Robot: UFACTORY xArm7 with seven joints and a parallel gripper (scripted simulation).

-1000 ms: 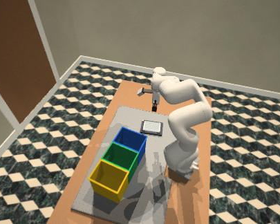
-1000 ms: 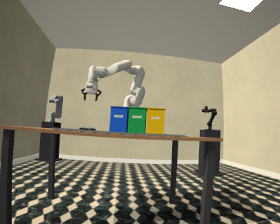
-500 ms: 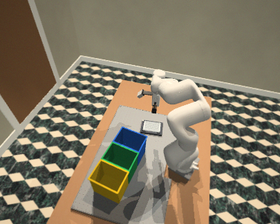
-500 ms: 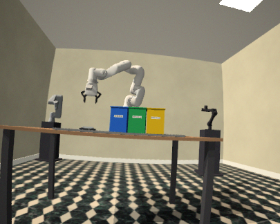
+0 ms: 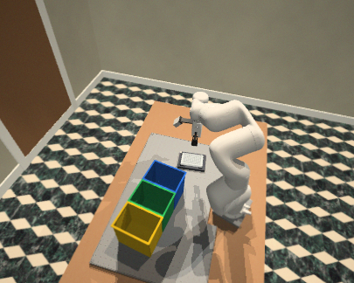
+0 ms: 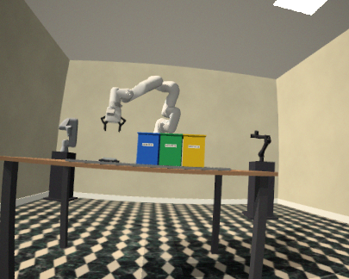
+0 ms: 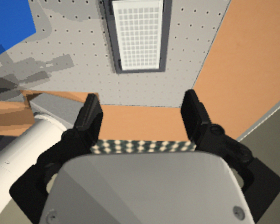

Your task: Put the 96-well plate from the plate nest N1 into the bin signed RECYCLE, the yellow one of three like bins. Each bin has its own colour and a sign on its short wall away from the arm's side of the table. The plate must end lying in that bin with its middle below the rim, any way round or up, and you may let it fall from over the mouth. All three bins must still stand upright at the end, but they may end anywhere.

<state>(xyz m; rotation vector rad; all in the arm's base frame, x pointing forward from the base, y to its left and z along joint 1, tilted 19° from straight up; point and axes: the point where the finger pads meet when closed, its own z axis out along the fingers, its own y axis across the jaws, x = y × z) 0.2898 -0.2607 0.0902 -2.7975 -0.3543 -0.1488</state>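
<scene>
Now: hand 19 cm above the white 96-well plate. From my hand the other things lie so: blue bin 5 cm ahead, 27 cm to the left, 12 cm below; dark plate nest 20 cm below; green bin 5 cm ahead, 40 cm to the left, 12 cm below.
</scene>
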